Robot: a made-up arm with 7 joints.
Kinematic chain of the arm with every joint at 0, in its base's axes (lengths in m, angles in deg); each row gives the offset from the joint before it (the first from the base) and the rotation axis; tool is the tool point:
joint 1: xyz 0 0 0.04 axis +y
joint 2: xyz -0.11 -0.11 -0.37 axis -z
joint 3: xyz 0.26 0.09 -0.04 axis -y
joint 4: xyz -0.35 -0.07 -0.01 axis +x
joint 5: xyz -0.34 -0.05 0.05 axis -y
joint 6: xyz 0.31 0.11 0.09 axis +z
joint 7: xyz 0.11 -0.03 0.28 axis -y
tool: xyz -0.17 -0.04 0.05
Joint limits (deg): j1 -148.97..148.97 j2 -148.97..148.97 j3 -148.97..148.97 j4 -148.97..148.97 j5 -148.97..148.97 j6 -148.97..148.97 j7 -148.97..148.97
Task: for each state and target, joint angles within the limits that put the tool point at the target. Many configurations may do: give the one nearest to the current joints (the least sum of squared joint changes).
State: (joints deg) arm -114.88 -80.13 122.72 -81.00 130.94 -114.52 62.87
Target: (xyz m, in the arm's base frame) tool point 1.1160 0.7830 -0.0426
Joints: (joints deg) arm -98.14 -78.94 129.34 -82.09 91.51 -114.48 83.11
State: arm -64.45 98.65 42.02 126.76 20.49 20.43 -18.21
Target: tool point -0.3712 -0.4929 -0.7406
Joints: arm -8.29 91.02 65.55 121.20 -15.33 26.78 -34.63
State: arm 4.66 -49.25 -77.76 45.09 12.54 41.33 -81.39
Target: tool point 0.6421 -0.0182 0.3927
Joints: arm -6.27 -42.83 -73.26 47.52 28.44 41.46 -79.70
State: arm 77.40 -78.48 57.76 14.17 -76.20 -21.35 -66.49
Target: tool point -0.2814 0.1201 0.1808
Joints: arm 100.29 -87.99 22.84 8.25 -43.96 -2.31 -86.21
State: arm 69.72 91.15 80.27 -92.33 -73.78 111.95 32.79
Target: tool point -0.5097 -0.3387 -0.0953
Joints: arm 72.05 83.66 66.17 -85.25 -48.41 103.98 0.40
